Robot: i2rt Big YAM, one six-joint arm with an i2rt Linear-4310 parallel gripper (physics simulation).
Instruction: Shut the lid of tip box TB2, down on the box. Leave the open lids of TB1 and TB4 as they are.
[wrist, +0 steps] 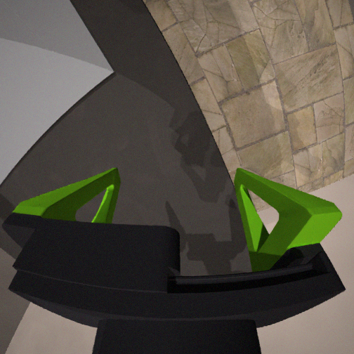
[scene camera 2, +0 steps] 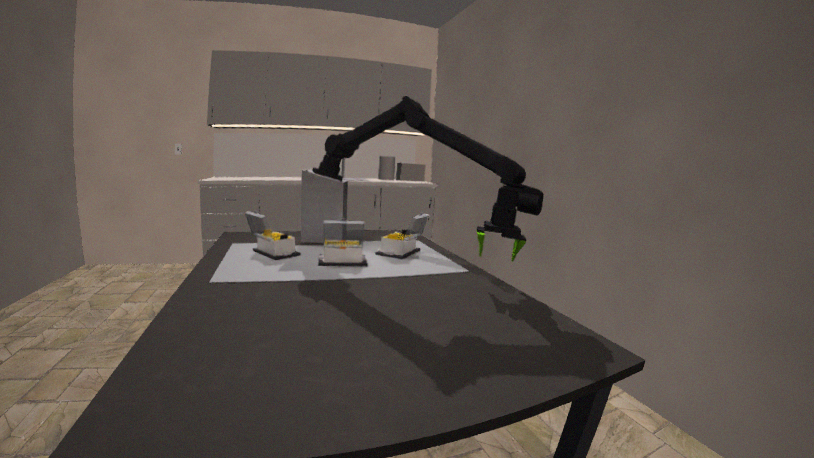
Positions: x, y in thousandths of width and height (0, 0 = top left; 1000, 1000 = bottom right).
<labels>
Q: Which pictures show my gripper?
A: The wrist view and scene camera 2: all of them.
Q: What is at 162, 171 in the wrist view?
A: A light grey mat.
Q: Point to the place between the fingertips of my gripper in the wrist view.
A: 499, 493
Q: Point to a light grey mat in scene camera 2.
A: At 297, 578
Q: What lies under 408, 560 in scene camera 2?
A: A tip box.
</labels>
